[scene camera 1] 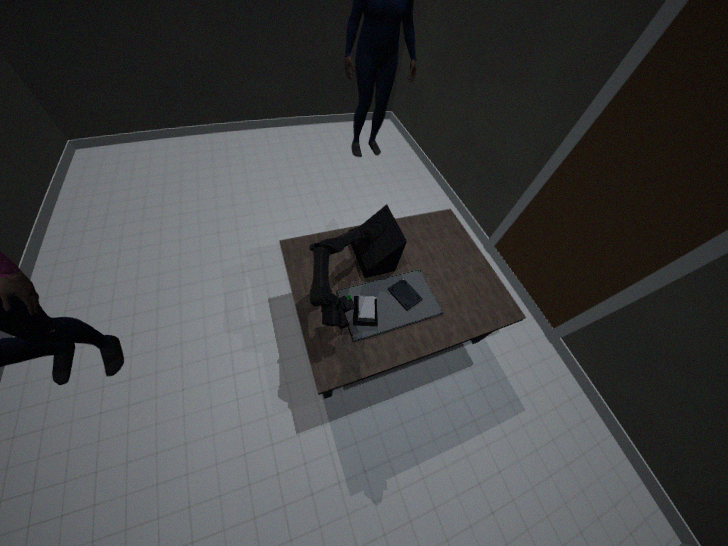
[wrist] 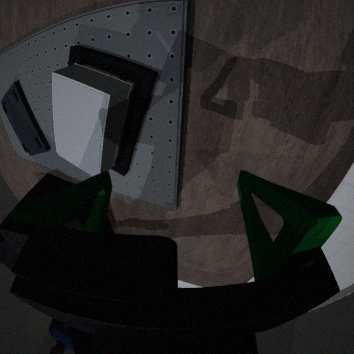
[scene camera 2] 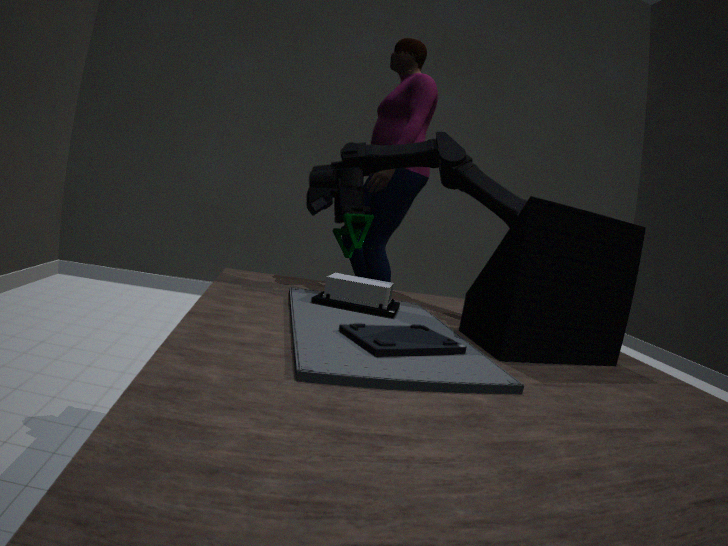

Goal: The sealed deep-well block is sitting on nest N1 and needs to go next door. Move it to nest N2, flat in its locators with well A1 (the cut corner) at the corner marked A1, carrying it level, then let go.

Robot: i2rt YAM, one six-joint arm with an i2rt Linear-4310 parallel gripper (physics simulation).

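Frame: origin at the arm's base, x left, y back, z up, level; centimetres.
Seen in the pictures: gripper, fingertip midpoint: (wrist: 174, 177) (scene camera 2: 352, 253); arm's base, origin of the base link: (scene camera 1: 371, 236) (scene camera 2: 558, 270).
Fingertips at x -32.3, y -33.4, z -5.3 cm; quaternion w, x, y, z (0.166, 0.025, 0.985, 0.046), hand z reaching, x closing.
Pixels of each thing's top centre, then the offset from my fingertips to it. Level surfaces: height alone.
- white deep-well block, middle of its top: (wrist: 74, 130) (scene camera 2: 361, 279) (scene camera 1: 366, 306) dx +13.4, dy -1.1, dz -3.8 cm
- black nest N1, middle of its top: (wrist: 91, 118) (scene camera 2: 358, 295) (scene camera 1: 365, 309) dx +13.4, dy -1.1, dz -7.0 cm
- empty dark nest N2, middle of its top: (scene camera 2: 404, 332) (wrist: 17, 124) (scene camera 1: 405, 292) dx +38.5, dy -0.7, dz -7.4 cm
- grey perforated plate, middle of its top: (scene camera 2: 378, 325) (wrist: 43, 115) (scene camera 1: 390, 301) dx +28.6, dy -1.4, dz -9.1 cm
- wooden table, its level: dz -10.4 cm
The white deep-well block (scene camera 1: 366, 307) (scene camera 2: 358, 289) (wrist: 80, 120) sits upright on the black nest N1 (scene camera 1: 365, 323) (scene camera 2: 352, 306) (wrist: 142, 100). The empty dark nest N2 (scene camera 1: 405, 294) (scene camera 2: 411, 339) (wrist: 24, 120) lies beside it, turned at an angle to it. My gripper (scene camera 2: 351, 252) (wrist: 174, 177) is open, with green fingers wide apart and nothing between them. It hangs above the height of the block; in the wrist view the block is up and left of the fingers. The cut corner and the A1 marks are too small and dark to make out.
Both nests are on a grey perforated plate (scene camera 1: 432, 302) (scene camera 2: 329, 367) (wrist: 162, 150) on the wooden table (scene camera 1: 470, 264) (scene camera 2: 294, 458) (wrist: 215, 145). A large black box (scene camera 1: 382, 246) (scene camera 2: 558, 287) stands at the arm's base, beside the plate. Two people stand away from the table.
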